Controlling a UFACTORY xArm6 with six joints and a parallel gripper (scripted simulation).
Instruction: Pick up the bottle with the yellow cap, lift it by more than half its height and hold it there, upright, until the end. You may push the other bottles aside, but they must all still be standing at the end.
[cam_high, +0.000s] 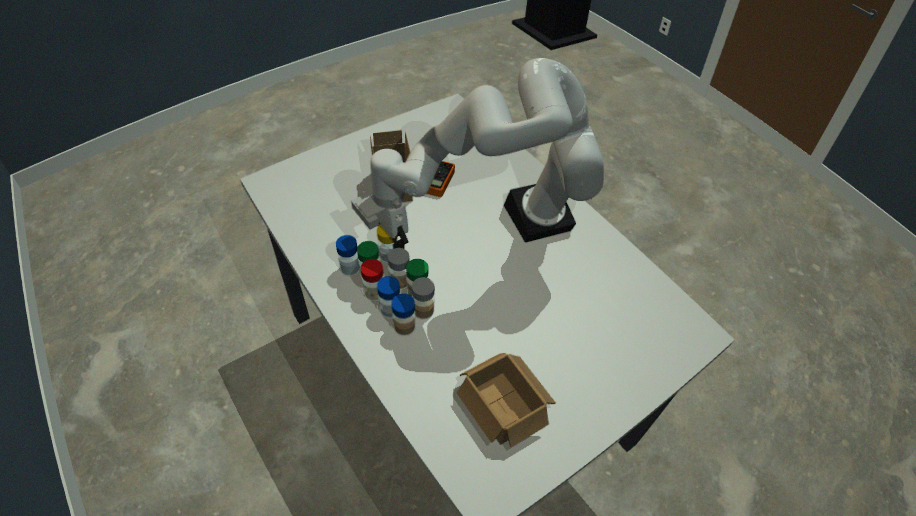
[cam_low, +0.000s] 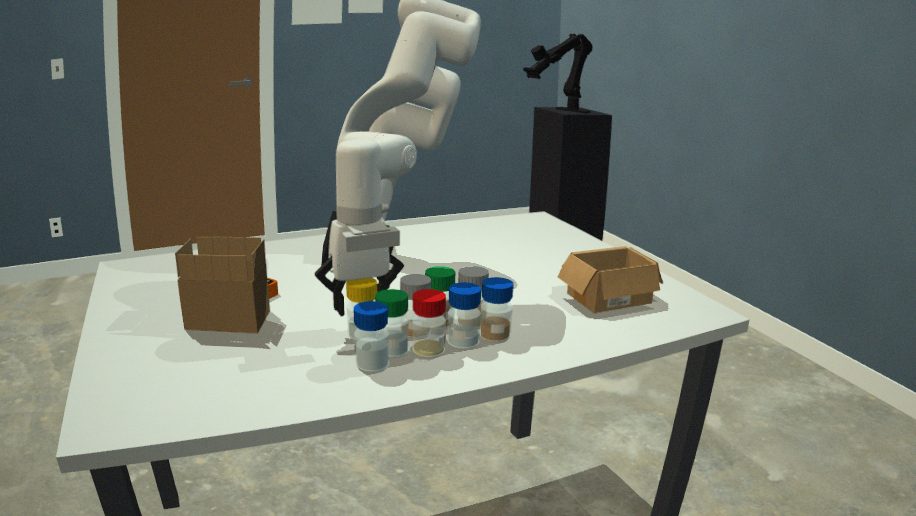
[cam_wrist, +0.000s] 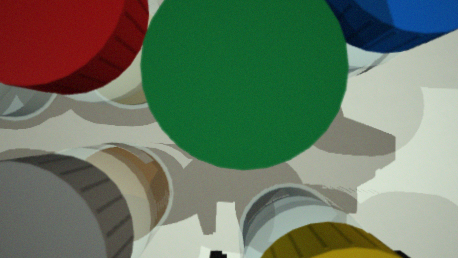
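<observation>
My hand is 10 mm short of the yellow-capped bottle and 10 mm above it. Round my hand: red-capped bottle: 100 mm ahead, 90 mm to the left, 10 mm below; then cardboard box: 130 mm behind, 240 mm to the right; then green-capped bottle: 80 mm ahead, 30 mm to the left, 10 mm below.
</observation>
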